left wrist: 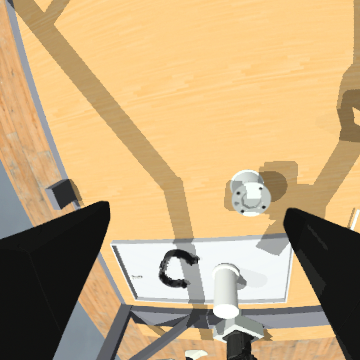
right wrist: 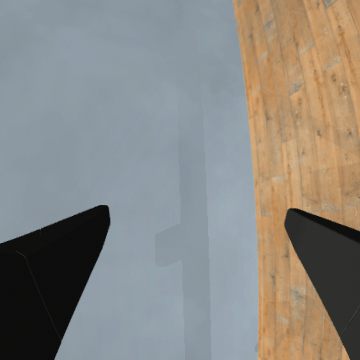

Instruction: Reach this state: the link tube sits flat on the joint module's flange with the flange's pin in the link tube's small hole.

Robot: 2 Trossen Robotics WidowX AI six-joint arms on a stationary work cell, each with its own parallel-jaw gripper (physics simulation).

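Places are measured from the left arm's base along level axes (x ahead, y left, z up), in centimetres.
Where they show: left gripper, between the fingertips: (left wrist: 199, 213); right gripper, between the fingertips: (right wrist: 198, 215); right arm's base, origin of its link: (left wrist: 237, 337).
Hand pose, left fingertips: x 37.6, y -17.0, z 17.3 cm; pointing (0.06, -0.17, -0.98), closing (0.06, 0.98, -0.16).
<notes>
Each offset is from my left fingertips to the top centre of the thing. "*": to the spot under its first point.
The joint module @(dx +10.8, dy +6.9, dz -21.1 cm) (left wrist: 251, 198), pale grey with a round flange and small dark spots around its rim, stands on the wooden table in the left wrist view, right of centre. Its pin cannot be made out. The link tube @(dx +33.9, dy +4.9, dz -16.5 cm) (left wrist: 225, 292), a plain white cylinder, stands upright on the white tray, apart from the module; its small hole does not show. My left gripper (left wrist: 199, 213) is open and empty, high above the table, with module and tube between its fingers and to the right. My right gripper (right wrist: 198, 215) is open and empty; neither part shows in its view.
The shallow white tray (left wrist: 125, 243) also holds a curled black cable @(* dx +33.5, dy -10.0, dz -25.0 cm) (left wrist: 164, 270). A dark block @(dx +14.2, dy -31.9, dz -21.7 cm) (left wrist: 62, 194) sits at the table's left edge. A grey frame rail (left wrist: 285, 317) and a pale bracket @(* dx +50.8, dy +13.5, dz -22.8 cm) (left wrist: 250, 327) on a black post lie beyond the tray. The right wrist view shows grey-blue floor and wooden planks (right wrist: 305, 125).
</notes>
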